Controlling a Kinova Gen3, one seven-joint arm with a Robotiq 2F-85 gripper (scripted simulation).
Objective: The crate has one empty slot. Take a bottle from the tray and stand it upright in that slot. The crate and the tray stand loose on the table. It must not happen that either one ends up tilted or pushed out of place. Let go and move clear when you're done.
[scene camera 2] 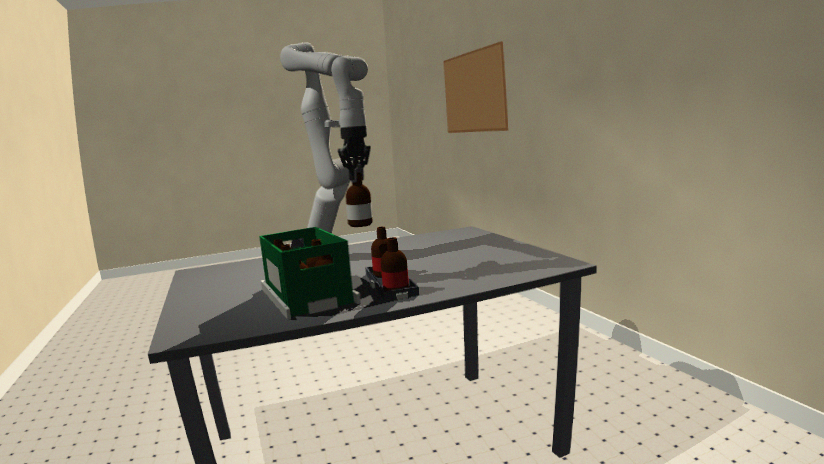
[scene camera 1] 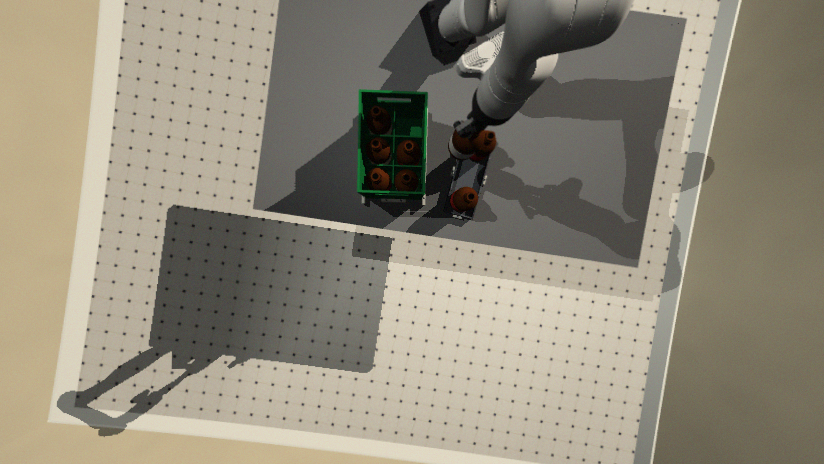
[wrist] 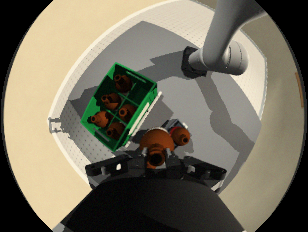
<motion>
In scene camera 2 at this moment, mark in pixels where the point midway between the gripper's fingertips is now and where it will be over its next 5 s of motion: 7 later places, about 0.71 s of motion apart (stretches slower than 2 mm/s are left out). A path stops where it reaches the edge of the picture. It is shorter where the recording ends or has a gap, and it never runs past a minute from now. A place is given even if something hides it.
My gripper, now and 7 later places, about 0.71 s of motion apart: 357,181; 341,182; 327,183; 314,184; 305,184; 301,184; 301,185; 301,192
</motion>
